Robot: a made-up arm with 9 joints.
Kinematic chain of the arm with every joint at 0, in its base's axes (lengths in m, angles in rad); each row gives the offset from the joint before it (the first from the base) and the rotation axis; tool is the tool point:
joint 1: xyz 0 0 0.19 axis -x
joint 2: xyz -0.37 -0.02 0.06 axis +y
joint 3: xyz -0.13 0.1 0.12 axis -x
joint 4: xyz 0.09 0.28 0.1 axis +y
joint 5: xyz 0 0.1 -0.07 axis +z
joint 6: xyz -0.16 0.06 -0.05 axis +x
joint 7: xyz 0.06 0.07 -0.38 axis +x
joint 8: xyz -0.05 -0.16 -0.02 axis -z
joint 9: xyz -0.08 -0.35 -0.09 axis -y
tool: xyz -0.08 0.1 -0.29
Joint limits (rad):
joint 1: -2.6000..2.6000
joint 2: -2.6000..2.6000
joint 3: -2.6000..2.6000
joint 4: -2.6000..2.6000
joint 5: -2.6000..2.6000
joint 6: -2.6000..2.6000
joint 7: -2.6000..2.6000
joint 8: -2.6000..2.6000
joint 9: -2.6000..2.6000
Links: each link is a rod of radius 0.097 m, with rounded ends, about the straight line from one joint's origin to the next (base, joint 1, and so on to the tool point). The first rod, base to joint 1, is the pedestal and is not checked.
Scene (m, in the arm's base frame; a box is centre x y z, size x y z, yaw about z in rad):
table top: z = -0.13
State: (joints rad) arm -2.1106 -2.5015 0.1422 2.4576 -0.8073 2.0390 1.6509 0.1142 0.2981
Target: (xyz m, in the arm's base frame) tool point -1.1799 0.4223 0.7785
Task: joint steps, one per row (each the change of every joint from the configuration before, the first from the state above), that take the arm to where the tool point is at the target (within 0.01 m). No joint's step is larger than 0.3 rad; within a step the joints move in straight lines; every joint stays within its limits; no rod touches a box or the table.
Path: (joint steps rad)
1: 0.2401 -0.0246 -0.1713 -0.1280 0.0407 0.0057 0.1025 0.1007 -0.0734
2: 0.2401 -0.0247 -0.1712 -0.1279 0.0408 0.0056 0.1025 0.1008 -0.0733
3: 0.2402 -0.0246 -0.1713 -0.1280 0.0407 0.0057 0.1025 0.1007 -0.0734
4: 0.2401 -0.0246 -0.1713 -0.1279 0.0408 0.0056 0.1025 0.1007 -0.0733

